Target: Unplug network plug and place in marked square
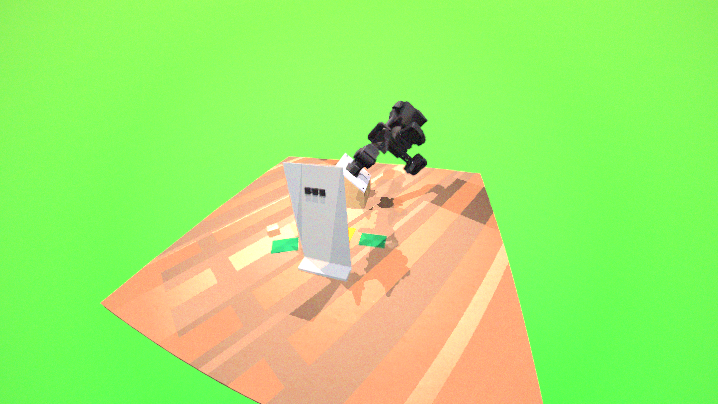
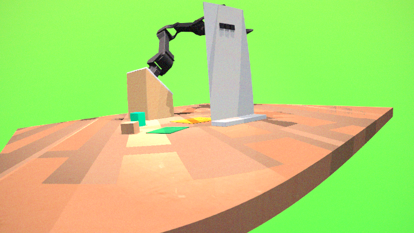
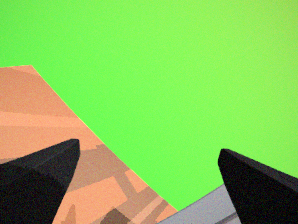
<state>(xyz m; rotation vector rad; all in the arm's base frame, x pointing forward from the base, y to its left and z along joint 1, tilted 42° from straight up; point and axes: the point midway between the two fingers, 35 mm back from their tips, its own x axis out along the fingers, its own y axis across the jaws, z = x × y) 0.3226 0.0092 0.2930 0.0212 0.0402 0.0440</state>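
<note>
The network plug lies 21 cm to the right of my gripper tip, 6 cm below it and 5 cm ahead of it. Round my gripper tip: upright grey panel: 21 cm to the right, 18 cm below, 7 cm ahead; green cube: 38 cm to the right, 33 cm below, 18 cm behind; orange marked square: 34 cm below, 22 cm to the right, 9 cm behind.
</note>
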